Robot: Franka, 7 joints.
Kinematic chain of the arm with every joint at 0, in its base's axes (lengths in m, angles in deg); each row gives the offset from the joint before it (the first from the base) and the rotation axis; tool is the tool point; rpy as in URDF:
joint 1: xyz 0 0 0.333 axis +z
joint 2: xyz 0 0 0 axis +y
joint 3: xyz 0 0 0.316 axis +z
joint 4: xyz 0.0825 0 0 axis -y
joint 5: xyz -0.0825 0 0.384 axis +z
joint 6: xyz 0 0 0 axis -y
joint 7: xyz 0.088 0 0 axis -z
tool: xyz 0 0 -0.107 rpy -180 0 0
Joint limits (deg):
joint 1: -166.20..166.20
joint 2: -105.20..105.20
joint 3: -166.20..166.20
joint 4: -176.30..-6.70
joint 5: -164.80..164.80
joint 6: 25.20..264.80
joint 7: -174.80..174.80
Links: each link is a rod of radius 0.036 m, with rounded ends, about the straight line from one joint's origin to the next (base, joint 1, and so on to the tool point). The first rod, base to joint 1, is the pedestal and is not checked.
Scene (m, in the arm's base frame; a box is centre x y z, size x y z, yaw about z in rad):
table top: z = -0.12
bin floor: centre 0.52 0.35 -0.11 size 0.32 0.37 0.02 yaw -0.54
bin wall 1: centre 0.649 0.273 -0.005 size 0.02 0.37 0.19 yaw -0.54
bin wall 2: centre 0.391 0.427 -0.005 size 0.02 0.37 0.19 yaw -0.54
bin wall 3: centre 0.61 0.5 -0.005 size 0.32 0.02 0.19 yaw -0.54
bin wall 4: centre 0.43 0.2 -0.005 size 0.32 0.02 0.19 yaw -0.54
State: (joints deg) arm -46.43 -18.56 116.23 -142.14 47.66 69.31 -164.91
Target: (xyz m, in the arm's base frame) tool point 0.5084 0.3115 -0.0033
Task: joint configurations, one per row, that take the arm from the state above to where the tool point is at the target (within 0.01 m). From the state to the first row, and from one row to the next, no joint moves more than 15 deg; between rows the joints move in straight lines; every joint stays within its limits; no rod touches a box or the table.
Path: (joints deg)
1: -60.88 -32.53 113.07 -129.49 49.82 78.07 -164.91
2: -75.34 -46.50 109.90 -116.85 51.99 86.83 -164.91
3: -89.79 -60.47 106.74 -104.20 54.15 95.59 -164.91
4: -96.11 -70.64 116.48 -97.39 57.12 101.02 -164.91
5: -102.43 -80.81 126.22 -90.59 60.10 106.45 -164.91

